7 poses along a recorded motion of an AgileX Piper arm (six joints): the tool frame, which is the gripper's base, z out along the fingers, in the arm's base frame.
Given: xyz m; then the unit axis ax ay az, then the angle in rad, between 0 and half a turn.
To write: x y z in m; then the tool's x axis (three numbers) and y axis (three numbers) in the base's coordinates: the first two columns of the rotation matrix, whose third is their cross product. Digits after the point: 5 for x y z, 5 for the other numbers.
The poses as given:
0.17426, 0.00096, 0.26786, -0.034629, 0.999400, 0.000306, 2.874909
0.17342, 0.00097, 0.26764, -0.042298, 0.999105, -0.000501, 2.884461
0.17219, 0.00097, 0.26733, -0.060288, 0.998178, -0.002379, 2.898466
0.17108, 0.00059, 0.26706, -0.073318, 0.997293, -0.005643, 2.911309
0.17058, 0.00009, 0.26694, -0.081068, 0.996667, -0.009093, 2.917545
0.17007, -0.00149, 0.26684, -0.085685, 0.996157, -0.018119, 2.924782
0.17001, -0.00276, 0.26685, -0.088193, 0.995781, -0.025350, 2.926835
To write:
0.17426, 0.00096, 0.26786, -0.96229, -0.06791, -0.26340, -0.06807, 0.99764, -0.00853
0.17342, 0.00097, 0.26764, -0.96360, -0.08326, -0.25404, -0.08300, 0.99648, -0.01174
0.17219, 0.00097, 0.26733, -0.96343, -0.11916, -0.24002, -0.11801, 0.99283, -0.01919
0.17108, 0.00059, 0.26706, -0.96299, -0.14560, -0.22682, -0.14302, 0.98933, -0.02784
0.17058, 0.00009, 0.26694, -0.96203, -0.16160, -0.21998, -0.15756, 0.98686, -0.03591
0.17007, -0.00149, 0.26684, -0.96208, -0.17261, -0.21122, -0.16482, 0.98484, -0.05411
0.17001, -0.00276, 0.26685, -0.96165, -0.17903, -0.20779, -0.16822, 0.98335, -0.06870

